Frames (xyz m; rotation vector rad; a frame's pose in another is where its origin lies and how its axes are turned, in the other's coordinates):
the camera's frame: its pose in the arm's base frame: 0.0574 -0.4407 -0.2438 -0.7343 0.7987 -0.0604
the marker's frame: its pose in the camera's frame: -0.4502 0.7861 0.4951 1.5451 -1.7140 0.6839
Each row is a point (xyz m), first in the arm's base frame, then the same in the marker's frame.
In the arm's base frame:
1: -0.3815 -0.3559 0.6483
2: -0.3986 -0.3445 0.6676
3: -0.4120 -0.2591 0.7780
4: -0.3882 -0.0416 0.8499
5: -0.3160 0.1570 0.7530
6: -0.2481 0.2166 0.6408
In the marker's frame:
1: 0.4684 0.2523 1.1906
2: 0.4722 0.2802 1.1923
3: 0.5484 0.3918 1.1550
4: 0.6205 0.5172 0.9758
5: 0.5951 0.5046 0.7450
6: 0.5541 0.4220 0.6343

